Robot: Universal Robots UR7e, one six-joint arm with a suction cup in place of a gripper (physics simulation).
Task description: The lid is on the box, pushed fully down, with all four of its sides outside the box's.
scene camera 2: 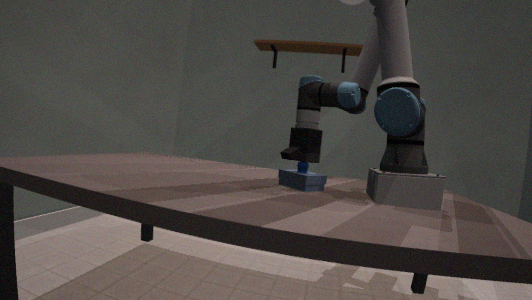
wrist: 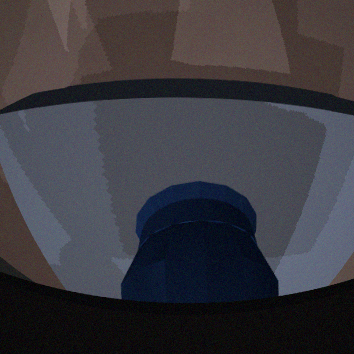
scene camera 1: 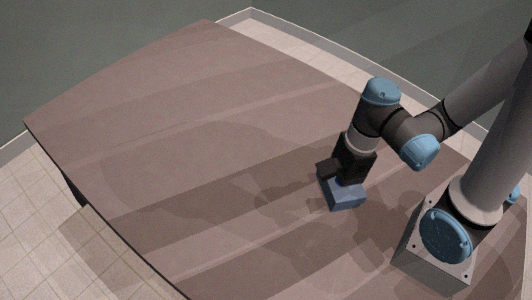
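Where they show: end effector, tool point: [scene camera 2: 301, 175] [wrist: 197, 209]; arm's base, origin of the base link: [scene camera 2: 403, 171].
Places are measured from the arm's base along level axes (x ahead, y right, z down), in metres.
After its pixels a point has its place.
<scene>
The blue-grey lid [scene camera 1: 350, 191] @(z 0.039, x 0.286, y -0.017 m) [scene camera 2: 312, 179] @(z 0.051, x 0.283, y -0.053 m) [wrist: 210, 145] @(z 0.039, x 0.340, y -0.022 m) lies level over the box [scene camera 2: 302, 186] @(z 0.074, x 0.310, y -0.060 m) on the table. In scene camera 2 a low band of the box shows below the lid's side, set slightly inward. The far sides are hidden there, so the fit on all four sides cannot be told. My gripper, a blue suction cup [scene camera 1: 339, 182] @(z 0.049, x 0.320, y -0.003 m) [scene camera 2: 303, 167] [wrist: 197, 245], stands upright on the lid's top and appears to touch it. Its suction is off, so it is open and holds nothing. In the wrist view the cup covers part of the lid's top.
The arm's grey base block [scene camera 1: 425, 270] @(z 0.034, x 0.020, y -0.110 m) [scene camera 2: 405, 189] @(z 0.041, x 0.020, y -0.111 m) stands on the table [scene camera 1: 165, 150] @(z 0.089, x 0.753, y -0.187 m) [scene camera 2: 165, 182] @(z 0.089, x 0.663, y -0.237 m), to the right of the box. A brown wall shelf [scene camera 2: 310, 47] hangs behind the arm. The dark wrist housing [scene camera 1: 356, 162] @(z -0.089, x 0.305, y -0.048 m) [scene camera 2: 306, 145] @(z -0.049, x 0.313, y -0.051 m) is just above the lid.
</scene>
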